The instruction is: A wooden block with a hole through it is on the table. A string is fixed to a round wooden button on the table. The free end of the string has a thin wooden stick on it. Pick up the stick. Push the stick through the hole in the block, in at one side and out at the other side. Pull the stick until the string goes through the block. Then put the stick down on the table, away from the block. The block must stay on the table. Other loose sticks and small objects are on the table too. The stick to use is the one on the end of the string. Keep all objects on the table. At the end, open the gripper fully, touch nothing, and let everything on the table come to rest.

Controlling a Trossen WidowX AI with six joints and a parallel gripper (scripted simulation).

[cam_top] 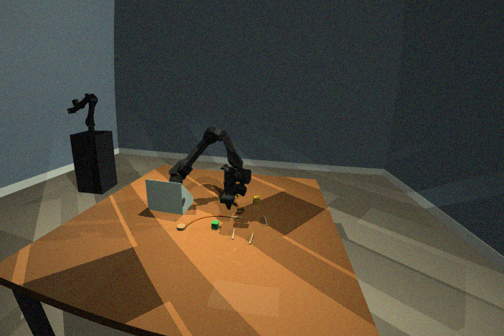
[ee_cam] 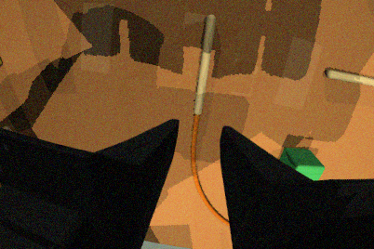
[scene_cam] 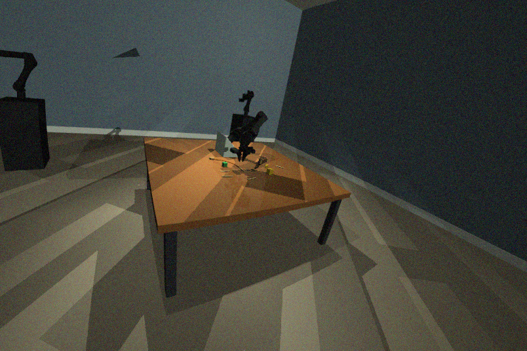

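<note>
Now: the thin pale stick 10 mm ahead of my gripper tip and 50 mm below it. The rest, counted from my gripper tip: yellow cube: 150 mm ahead, 170 mm to the left, 30 mm below; round wooden button: 220 mm behind, 120 mm to the right, 50 mm below; green block: 60 mm behind, 100 mm to the right, 40 mm below.
</note>
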